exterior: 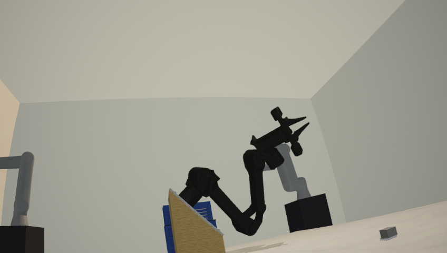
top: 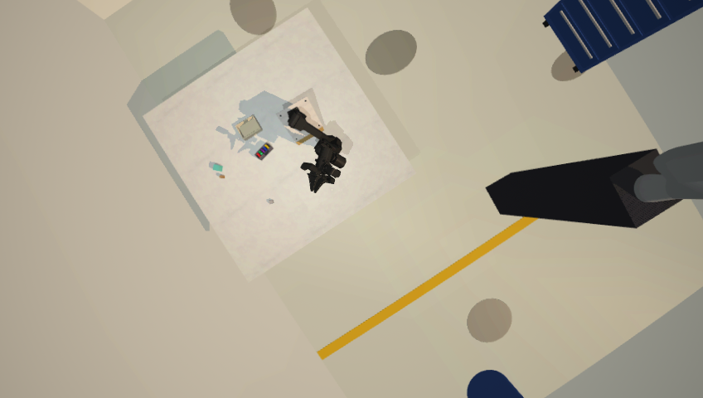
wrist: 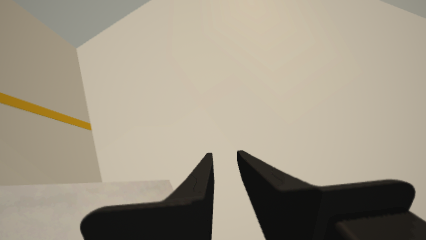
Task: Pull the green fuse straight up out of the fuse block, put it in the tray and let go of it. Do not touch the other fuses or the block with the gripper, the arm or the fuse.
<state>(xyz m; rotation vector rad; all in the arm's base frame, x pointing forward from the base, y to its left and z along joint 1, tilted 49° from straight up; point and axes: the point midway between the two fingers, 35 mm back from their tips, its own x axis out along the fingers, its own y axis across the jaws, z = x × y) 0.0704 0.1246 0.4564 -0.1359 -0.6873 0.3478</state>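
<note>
Now: the green fuse 22 cm ahead of my gripper tip, 42 cm to the right of it and 37 cm below it. From my gripper tip the other things lie so: small grey block: 32 cm ahead, 13 cm to the right, 39 cm below; then red fuse: 24 cm ahead, 42 cm to the right, 37 cm below; then purple fuse: 20 cm ahead, 43 cm to the right, 37 cm below.
</note>
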